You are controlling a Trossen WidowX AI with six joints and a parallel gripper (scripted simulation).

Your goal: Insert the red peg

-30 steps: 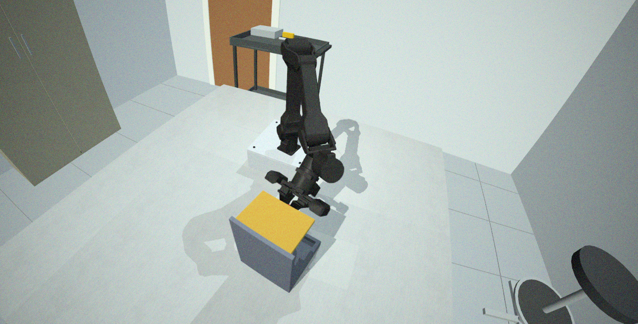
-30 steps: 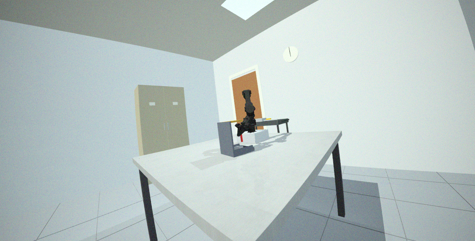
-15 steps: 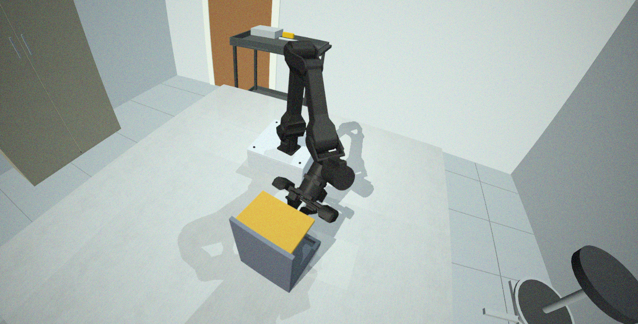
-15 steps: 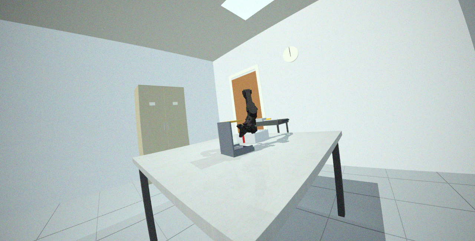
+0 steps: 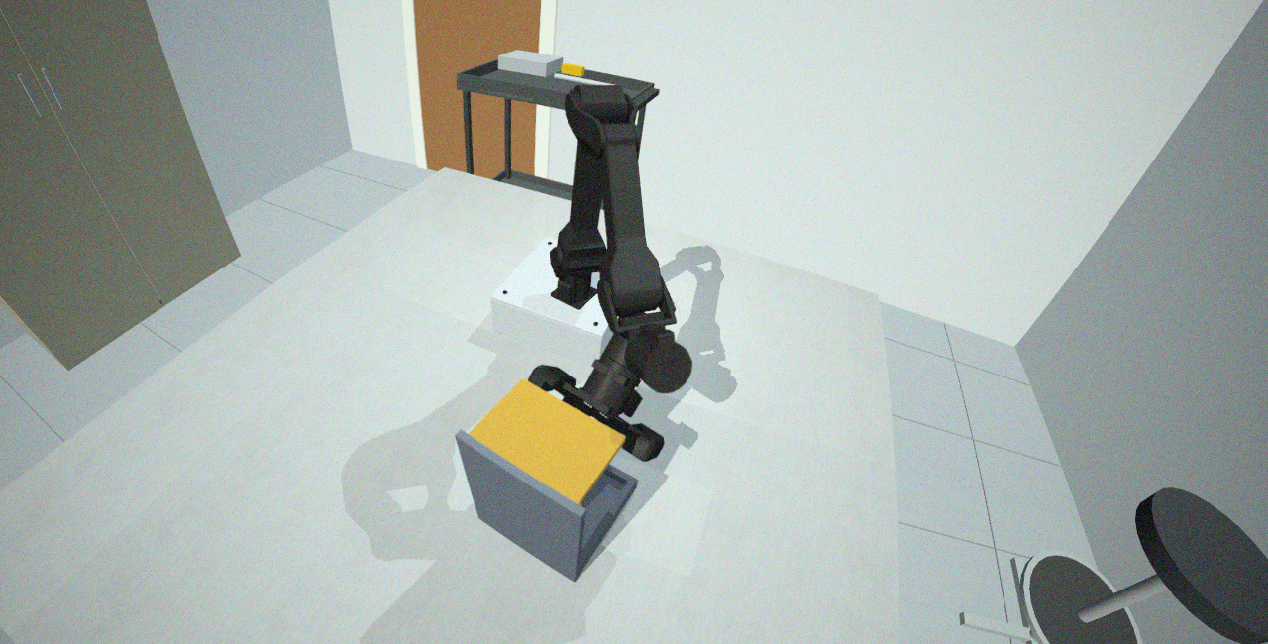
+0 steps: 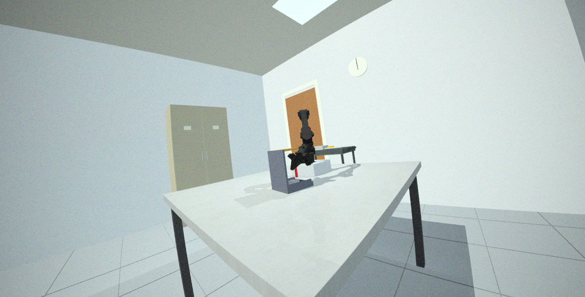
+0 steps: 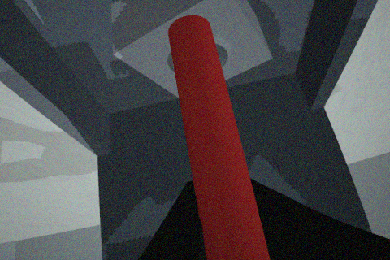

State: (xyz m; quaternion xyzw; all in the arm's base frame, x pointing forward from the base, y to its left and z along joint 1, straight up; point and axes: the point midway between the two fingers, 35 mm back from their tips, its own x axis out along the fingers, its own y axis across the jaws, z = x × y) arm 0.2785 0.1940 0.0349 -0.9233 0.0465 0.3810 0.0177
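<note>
The yellow roof is 40 mm ahead of my gripper tip and 120 mm above it. Also, from my gripper tip: red peg: 30 mm behind, 10 mm below.
</note>
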